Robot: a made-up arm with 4 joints. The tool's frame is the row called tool. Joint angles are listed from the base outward. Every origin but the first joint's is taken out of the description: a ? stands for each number. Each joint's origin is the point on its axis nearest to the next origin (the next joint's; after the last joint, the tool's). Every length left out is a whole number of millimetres.
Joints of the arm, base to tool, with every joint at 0 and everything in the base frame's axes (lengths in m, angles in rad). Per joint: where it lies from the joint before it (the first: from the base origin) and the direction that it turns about. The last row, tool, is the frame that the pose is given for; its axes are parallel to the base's.
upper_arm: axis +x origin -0.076 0 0.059
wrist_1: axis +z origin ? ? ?
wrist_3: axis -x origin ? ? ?
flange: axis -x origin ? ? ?
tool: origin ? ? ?
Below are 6 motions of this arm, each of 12 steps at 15 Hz.
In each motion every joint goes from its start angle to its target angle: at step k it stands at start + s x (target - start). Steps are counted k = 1, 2, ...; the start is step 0. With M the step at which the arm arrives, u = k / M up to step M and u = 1 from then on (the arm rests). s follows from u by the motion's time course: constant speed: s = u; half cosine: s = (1 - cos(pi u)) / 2; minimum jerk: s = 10 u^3 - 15 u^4 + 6 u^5.
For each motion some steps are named. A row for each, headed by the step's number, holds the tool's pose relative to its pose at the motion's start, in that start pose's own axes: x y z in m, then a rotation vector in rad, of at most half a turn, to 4 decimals.
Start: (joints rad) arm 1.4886 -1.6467 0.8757 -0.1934
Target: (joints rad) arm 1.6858 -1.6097 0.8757 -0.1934
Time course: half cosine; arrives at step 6
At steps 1, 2, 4, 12:
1: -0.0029 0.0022 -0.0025 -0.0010 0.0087 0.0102
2: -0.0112 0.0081 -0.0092 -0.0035 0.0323 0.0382
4: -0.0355 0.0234 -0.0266 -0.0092 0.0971 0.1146
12: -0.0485 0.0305 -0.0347 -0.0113 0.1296 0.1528

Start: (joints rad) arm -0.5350 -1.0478 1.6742 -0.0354
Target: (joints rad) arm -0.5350 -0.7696 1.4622 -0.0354
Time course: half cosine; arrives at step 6
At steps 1, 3, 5, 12:
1: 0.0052 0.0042 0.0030 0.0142 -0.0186 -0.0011
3: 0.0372 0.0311 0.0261 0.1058 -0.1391 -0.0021
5: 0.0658 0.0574 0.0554 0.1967 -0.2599 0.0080
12: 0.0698 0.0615 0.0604 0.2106 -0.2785 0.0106

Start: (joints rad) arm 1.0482 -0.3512 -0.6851 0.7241
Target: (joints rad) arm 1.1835 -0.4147 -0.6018 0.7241
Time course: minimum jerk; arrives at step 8
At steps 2, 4, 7, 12:
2: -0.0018 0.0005 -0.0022 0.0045 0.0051 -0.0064
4: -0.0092 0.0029 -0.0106 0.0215 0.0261 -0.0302
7: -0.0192 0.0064 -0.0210 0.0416 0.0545 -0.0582
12: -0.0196 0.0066 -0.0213 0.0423 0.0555 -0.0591

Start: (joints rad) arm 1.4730 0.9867 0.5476 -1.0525
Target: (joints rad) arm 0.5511 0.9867 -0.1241 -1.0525
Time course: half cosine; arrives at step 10
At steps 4, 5, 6, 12:
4: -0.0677 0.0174 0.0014 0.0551 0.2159 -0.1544
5: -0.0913 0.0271 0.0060 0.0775 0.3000 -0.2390
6: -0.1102 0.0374 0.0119 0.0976 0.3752 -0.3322
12: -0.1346 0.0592 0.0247 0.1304 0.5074 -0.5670

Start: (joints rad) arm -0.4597 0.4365 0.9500 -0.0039
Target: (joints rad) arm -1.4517 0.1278 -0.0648 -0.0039
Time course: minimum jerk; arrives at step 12
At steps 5, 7, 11, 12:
5: -0.0483 -0.0086 -0.0027 0.0319 0.1653 0.0134
7: -0.0801 -0.0217 0.0077 0.0455 0.2824 -0.0351
11: -0.0949 -0.0363 0.0280 0.0459 0.3564 -0.1315
12: -0.0949 -0.0365 0.0284 0.0458 0.3570 -0.1331

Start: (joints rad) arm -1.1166 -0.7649 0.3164 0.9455
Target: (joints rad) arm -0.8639 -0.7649 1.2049 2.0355
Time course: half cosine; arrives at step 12
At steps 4, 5, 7, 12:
4: 0.0054 -0.1424 0.0484 -0.4490 0.0027 0.0440
5: 0.0128 -0.1995 0.0963 -0.6654 -0.0038 0.0659
7: 0.0357 -0.2781 0.2401 -1.1292 -0.0358 0.1105
12: 0.0653 -0.2560 0.4893 -1.7906 -0.1262 0.1559

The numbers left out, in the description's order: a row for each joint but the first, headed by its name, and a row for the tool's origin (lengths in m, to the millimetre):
wrist_1: 0 -0.11 -0.003
wrist_3: 0.157 0.03 0
flange: 0 0.01 0.072
tool: 0 -0.013 -0.381

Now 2 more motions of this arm.
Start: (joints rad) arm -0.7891 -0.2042 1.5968 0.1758
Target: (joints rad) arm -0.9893 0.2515 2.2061 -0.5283
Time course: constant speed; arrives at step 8
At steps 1, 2, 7, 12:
1: 0.0148 -0.0020 0.0087 -0.0128 -0.0550 -0.0154
2: 0.0294 -0.0039 0.0177 -0.0259 -0.1105 -0.0287
7: 0.0993 -0.0115 0.0677 -0.0945 -0.3921 -0.0643
12: 0.1125 -0.0127 0.0788 -0.1087 -0.4489 -0.0650

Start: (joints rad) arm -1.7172 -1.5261 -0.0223 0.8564
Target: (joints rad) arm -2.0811 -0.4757 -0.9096 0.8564
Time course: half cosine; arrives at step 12
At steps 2, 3, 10, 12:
2: 0.0212 0.0218 0.0103 0.0575 -0.0676 0.0313
3: 0.0439 0.0480 0.0256 0.1232 -0.1451 0.0737
10: 0.0547 0.2864 0.2267 0.5747 -0.6828 0.7725
12: 0.0381 0.3011 0.2364 0.5921 -0.7021 0.8505

